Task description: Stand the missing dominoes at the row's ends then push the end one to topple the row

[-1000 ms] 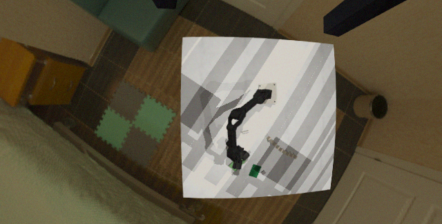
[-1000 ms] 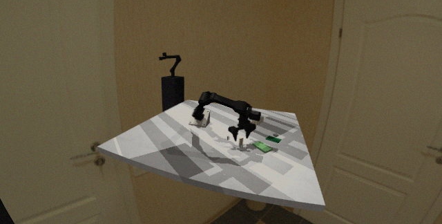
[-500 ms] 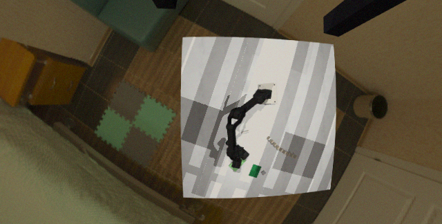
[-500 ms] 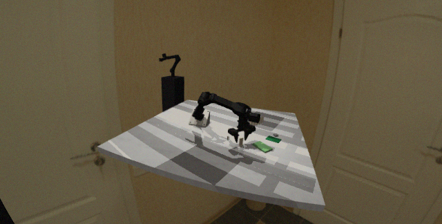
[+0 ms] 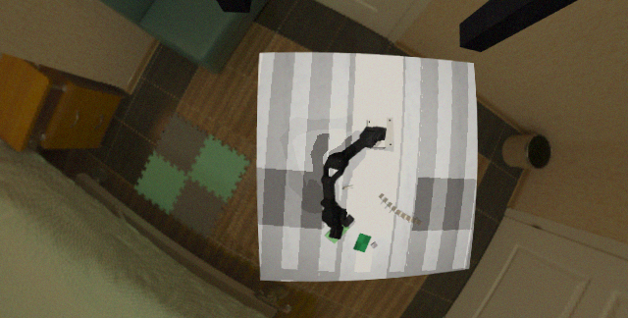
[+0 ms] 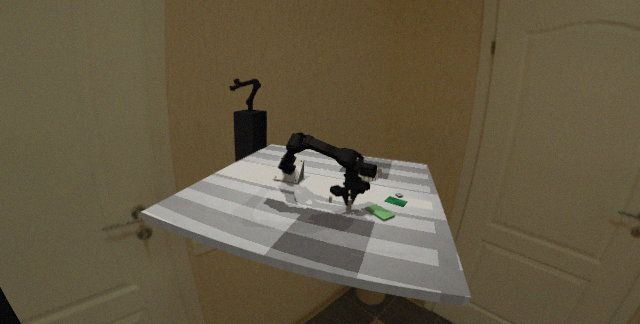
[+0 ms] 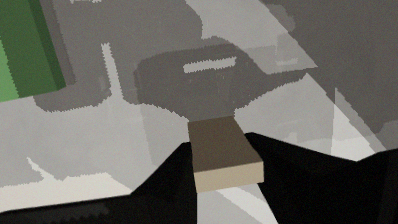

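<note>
The light green flat pad lies 14 cm ahead of my gripper tip, 3 cm to the left of it and 2 cm below it. The rest, counted from my gripper tip: metal piece 21 cm ahead, 25 cm to the left, 2 cm below; dark green pad 20 cm ahead, 18 cm to the left, 2 cm below.
</note>
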